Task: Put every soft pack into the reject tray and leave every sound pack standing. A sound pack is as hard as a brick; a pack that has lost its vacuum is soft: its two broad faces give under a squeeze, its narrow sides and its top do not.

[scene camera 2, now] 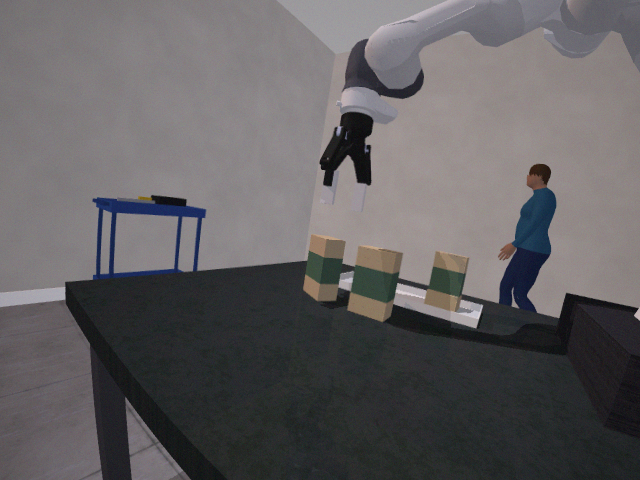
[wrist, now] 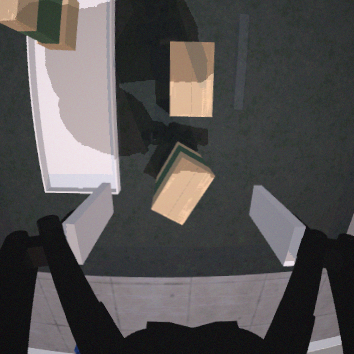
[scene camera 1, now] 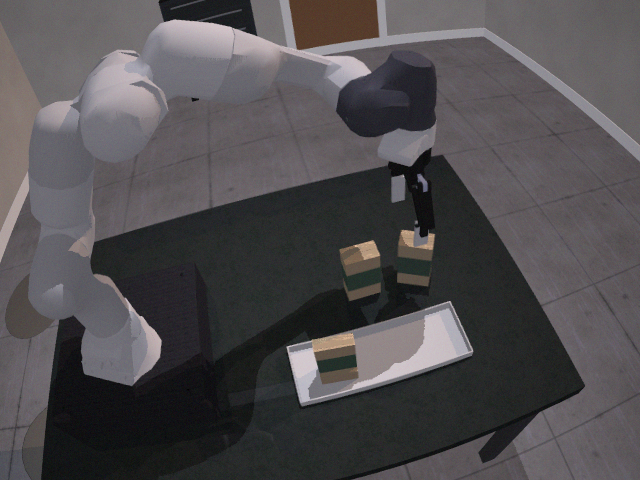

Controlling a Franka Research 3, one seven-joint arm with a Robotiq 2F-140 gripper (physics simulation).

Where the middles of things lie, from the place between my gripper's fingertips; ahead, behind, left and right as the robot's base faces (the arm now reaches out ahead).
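I see the white reject tray (scene camera 1: 389,351), which is 20 cm below my hand, 9 cm behind it and 20 cm to the right of it.
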